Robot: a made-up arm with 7 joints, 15 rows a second.
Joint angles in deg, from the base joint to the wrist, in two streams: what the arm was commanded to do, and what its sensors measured. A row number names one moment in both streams.
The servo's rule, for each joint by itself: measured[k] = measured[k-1] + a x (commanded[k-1-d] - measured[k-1]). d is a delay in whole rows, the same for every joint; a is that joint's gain. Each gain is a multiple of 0.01, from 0.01 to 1. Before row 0 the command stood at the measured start. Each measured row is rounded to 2 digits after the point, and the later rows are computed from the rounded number. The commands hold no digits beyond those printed.
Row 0, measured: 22.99 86.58 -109.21 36.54 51.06 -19.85 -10.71
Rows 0 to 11, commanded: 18.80 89.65 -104.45 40.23 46.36 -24.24 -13.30; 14.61 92.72 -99.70 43.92 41.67 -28.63 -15.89; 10.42 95.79 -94.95 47.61 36.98 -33.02 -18.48; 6.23 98.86 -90.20 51.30 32.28 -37.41 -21.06; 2.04 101.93 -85.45 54.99 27.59 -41.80 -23.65; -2.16 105.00 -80.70 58.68 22.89 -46.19 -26.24; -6.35 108.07 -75.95 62.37 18.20 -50.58 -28.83; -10.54 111.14 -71.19 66.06 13.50 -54.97 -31.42; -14.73 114.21 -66.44 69.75 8.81 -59.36 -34.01; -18.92 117.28 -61.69 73.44 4.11 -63.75 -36.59; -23.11 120.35 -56.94 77.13 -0.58 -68.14 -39.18; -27.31 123.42 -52.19 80.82 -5.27 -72.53 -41.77
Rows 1 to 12, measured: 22.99 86.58 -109.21 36.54 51.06 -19.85 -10.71; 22.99 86.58 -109.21 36.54 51.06 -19.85 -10.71; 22.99 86.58 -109.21 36.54 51.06 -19.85 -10.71; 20.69 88.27 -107.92 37.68 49.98 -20.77 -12.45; 17.35 90.72 -105.70 39.61 48.07 -22.42 -14.75; 13.54 93.51 -102.80 42.09 45.52 -24.65 -17.25; 9.52 96.45 -99.40 44.95 42.47 -27.33 -19.80; 5.41 99.46 -95.63 48.06 39.05 -30.37 -22.38; 1.25 102.51 -91.60 51.35 35.33 -33.69 -24.97; -2.93 105.57 -87.37 54.77 31.39 -37.24 -27.56; -7.12 108.63 -83.00 58.27 27.28 -40.96 -30.15; -11.31 111.70 -78.53 61.83 23.03 -44.82 -32.74
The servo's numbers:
d 3
a 0.55 0.55 0.27 0.31 0.23 0.21 0.67

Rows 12 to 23, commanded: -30.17 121.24 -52.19 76.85 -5.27 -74.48 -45.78; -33.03 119.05 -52.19 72.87 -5.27 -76.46 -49.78; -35.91 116.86 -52.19 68.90 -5.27 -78.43 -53.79; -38.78 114.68 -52.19 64.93 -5.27 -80.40 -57.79; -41.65 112.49 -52.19 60.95 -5.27 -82.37 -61.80; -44.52 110.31 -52.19 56.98 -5.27 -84.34 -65.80; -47.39 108.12 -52.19 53.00 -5.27 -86.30 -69.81; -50.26 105.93 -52.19 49.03 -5.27 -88.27 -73.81; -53.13 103.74 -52.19 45.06 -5.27 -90.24 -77.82; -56.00 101.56 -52.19 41.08 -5.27 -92.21 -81.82; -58.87 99.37 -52.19 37.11 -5.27 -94.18 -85.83; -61.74 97.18 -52.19 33.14 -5.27 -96.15 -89.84
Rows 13 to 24, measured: -15.50 114.77 -73.98 65.43 18.68 -48.80 -35.32; -19.69 117.84 -69.38 69.06 14.25 -52.86 -37.91; -23.88 120.91 -64.74 72.71 9.76 -56.99 -40.50; -27.34 121.09 -61.35 73.99 6.30 -60.66 -44.04; -30.47 119.97 -58.88 73.64 3.64 -63.98 -47.89; -33.46 118.26 -57.07 72.17 1.59 -67.01 -51.84; -36.39 116.29 -55.75 69.93 0.01 -69.82 -55.83; -39.28 114.20 -54.79 67.15 -1.20 -72.46 -59.83; -42.16 112.06 -54.09 64.00 -2.14 -74.95 -63.83; -45.04 109.89 -53.58 60.59 -2.86 -77.33 -67.84; -47.91 107.71 -53.20 57.01 -3.41 -79.63 -71.84; -50.78 105.53 -52.93 53.31 -3.84 -81.86 -75.85
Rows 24 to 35, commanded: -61.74 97.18 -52.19 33.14 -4.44 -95.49 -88.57; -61.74 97.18 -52.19 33.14 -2.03 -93.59 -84.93; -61.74 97.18 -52.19 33.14 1.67 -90.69 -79.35; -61.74 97.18 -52.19 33.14 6.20 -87.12 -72.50; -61.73 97.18 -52.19 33.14 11.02 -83.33 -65.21; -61.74 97.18 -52.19 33.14 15.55 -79.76 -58.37; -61.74 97.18 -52.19 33.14 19.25 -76.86 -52.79; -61.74 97.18 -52.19 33.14 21.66 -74.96 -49.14; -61.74 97.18 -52.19 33.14 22.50 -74.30 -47.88; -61.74 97.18 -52.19 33.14 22.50 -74.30 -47.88; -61.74 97.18 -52.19 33.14 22.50 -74.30 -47.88; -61.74 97.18 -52.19 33.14 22.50 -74.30 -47.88
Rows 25 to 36, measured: -53.65 103.35 -52.73 49.52 -4.17 -84.03 -79.85; -56.52 101.16 -52.58 45.67 -4.42 -86.16 -83.86; -59.39 98.97 -52.47 41.79 -4.62 -88.26 -87.87; -60.68 97.99 -52.39 39.11 -4.58 -89.78 -88.34; -61.26 97.54 -52.34 37.26 -3.99 -90.58 -86.06; -61.52 97.34 -52.30 35.98 -2.69 -90.60 -81.56; -61.64 97.25 -52.27 35.10 -0.65 -89.87 -75.49; -61.69 97.21 -52.25 34.49 2.03 -88.50 -68.60; -61.72 97.19 -52.23 34.07 5.14 -86.66 -61.75; -61.73 97.18 -52.22 33.78 8.39 -84.60 -55.75; -61.74 97.18 -52.21 33.58 11.44 -82.58 -51.32; -61.74 97.18 -52.20 33.44 13.98 -80.84 -49.02
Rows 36 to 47, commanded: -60.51 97.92 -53.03 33.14 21.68 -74.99 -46.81; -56.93 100.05 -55.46 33.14 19.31 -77.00 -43.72; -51.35 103.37 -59.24 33.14 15.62 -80.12 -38.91; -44.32 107.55 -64.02 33.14 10.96 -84.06 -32.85; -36.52 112.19 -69.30 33.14 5.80 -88.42 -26.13; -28.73 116.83 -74.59 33.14 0.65 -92.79 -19.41; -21.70 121.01 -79.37 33.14 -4.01 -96.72 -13.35; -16.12 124.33 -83.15 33.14 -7.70 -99.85 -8.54; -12.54 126.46 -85.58 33.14 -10.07 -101.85 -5.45; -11.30 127.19 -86.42 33.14 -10.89 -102.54 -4.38; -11.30 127.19 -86.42 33.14 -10.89 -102.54 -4.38; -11.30 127.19 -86.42 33.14 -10.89 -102.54 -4.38
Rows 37 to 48, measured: -61.74 97.18 -52.20 33.35 15.94 -79.47 -48.26; -61.74 97.18 -52.20 33.28 17.45 -78.38 -48.01; -61.74 97.18 -52.20 33.24 18.61 -77.52 -47.92; -61.06 97.59 -52.42 33.21 19.32 -76.99 -47.18; -58.79 98.94 -53.24 33.19 19.32 -76.99 -44.86; -54.70 101.38 -54.86 33.17 18.47 -77.65 -40.87; -48.99 104.77 -57.33 33.16 16.74 -79.00 -35.50; -42.13 108.85 -60.56 33.15 14.22 -80.98 -29.22; -34.76 113.24 -64.35 33.15 11.10 -83.46 -22.65; -27.58 117.51 -68.41 33.15 7.62 -86.24 -16.42; -21.28 121.26 -72.39 33.15 4.10 -89.10 -11.14; -16.47 124.12 -75.95 33.15 0.84 -91.78 -7.33
